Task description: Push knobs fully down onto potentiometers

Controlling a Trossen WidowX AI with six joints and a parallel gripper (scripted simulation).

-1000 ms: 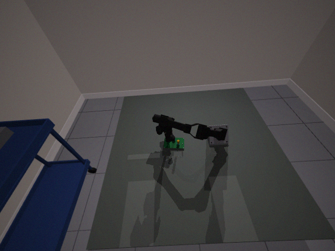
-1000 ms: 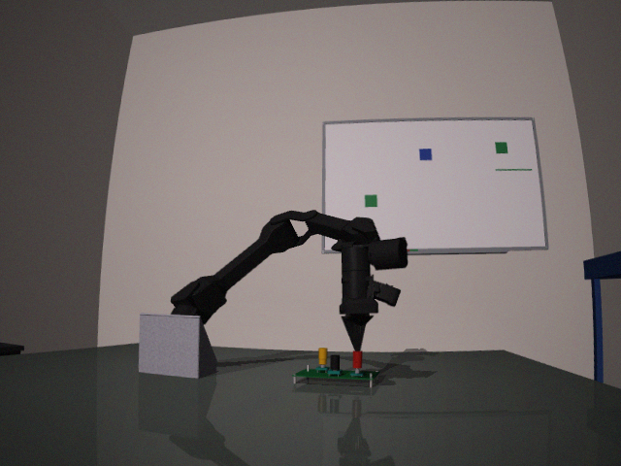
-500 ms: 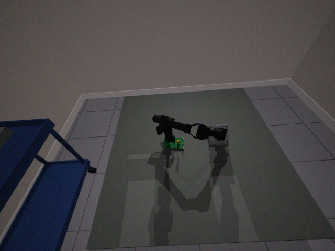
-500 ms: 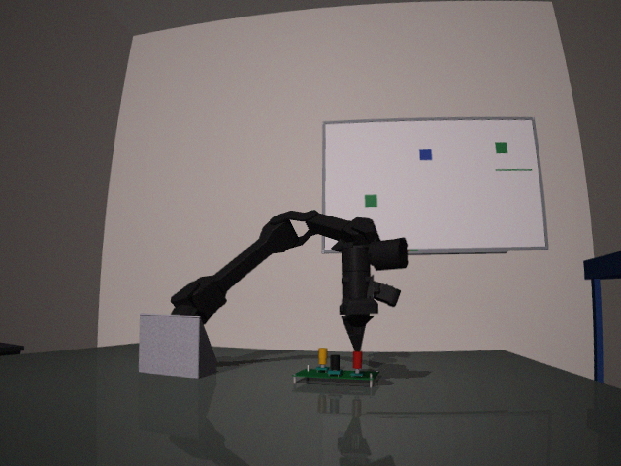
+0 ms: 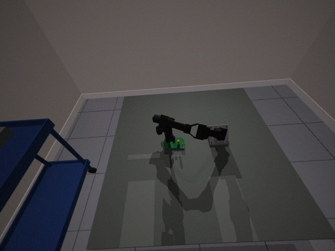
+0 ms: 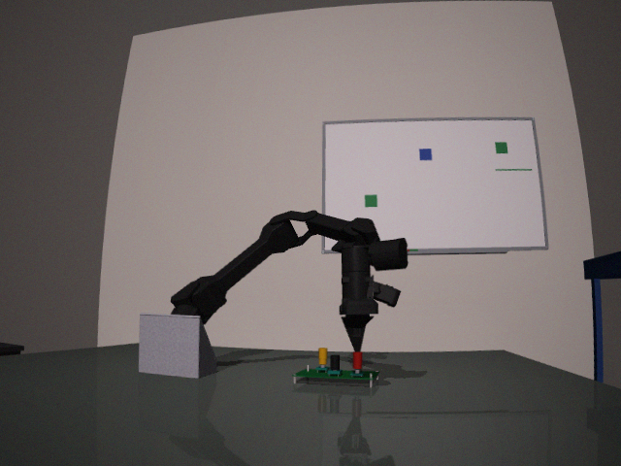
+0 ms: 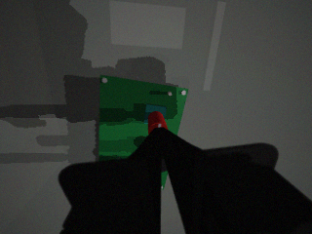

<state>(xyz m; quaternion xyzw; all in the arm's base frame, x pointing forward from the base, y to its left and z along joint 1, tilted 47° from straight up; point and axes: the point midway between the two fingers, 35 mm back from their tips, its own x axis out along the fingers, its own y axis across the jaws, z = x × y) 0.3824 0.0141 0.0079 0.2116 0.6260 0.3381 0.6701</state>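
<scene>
The red knob lies 1 cm below my gripper tip. Round my gripper tip: yellow knob 8 cm behind, 4 cm to the left, 2 cm below.
</scene>
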